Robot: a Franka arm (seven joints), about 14 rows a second.
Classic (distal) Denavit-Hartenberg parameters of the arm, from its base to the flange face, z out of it. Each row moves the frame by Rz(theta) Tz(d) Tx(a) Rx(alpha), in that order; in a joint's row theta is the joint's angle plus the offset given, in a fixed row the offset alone. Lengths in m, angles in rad.
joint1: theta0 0; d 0.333; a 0; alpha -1.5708
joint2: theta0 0; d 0; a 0; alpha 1.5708
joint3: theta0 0; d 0.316; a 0.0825; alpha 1.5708
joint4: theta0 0; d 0; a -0.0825; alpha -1.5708
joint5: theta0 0; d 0.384; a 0; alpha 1.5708
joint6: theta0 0; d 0; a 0.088; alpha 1.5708
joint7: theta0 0; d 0.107; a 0; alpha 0
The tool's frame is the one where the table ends.
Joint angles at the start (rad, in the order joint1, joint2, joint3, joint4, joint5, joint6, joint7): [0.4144 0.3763 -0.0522 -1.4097 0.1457 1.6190 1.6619]
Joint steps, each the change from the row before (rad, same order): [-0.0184 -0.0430 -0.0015 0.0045 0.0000 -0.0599 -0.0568]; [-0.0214 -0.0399 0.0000 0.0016 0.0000 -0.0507 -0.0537]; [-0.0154 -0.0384 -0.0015 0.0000 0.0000 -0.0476 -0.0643]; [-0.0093 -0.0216 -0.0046 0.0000 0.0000 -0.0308 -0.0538]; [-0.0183 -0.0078 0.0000 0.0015 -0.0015 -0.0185 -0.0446]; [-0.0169 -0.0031 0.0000 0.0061 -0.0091 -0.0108 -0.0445]
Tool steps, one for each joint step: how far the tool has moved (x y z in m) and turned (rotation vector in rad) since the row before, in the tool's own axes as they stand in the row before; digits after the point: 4 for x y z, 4 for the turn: [0.0109 0.0163 -0.0247 -0.0107 -0.0046 -0.0438]; [0.0111 0.0164 -0.0216 -0.0070 -0.0057 -0.0386]; [0.0073 0.0172 -0.0191 -0.0072 -0.0048 -0.0532]; [0.0057 0.0109 -0.0104 -0.0072 -0.0033 -0.0433]; [0.0098 0.0060 -0.0048 -0.0064 -0.0037 -0.0280]; [0.0099 0.0043 -0.0048 -0.0007 0.0054 -0.0279]
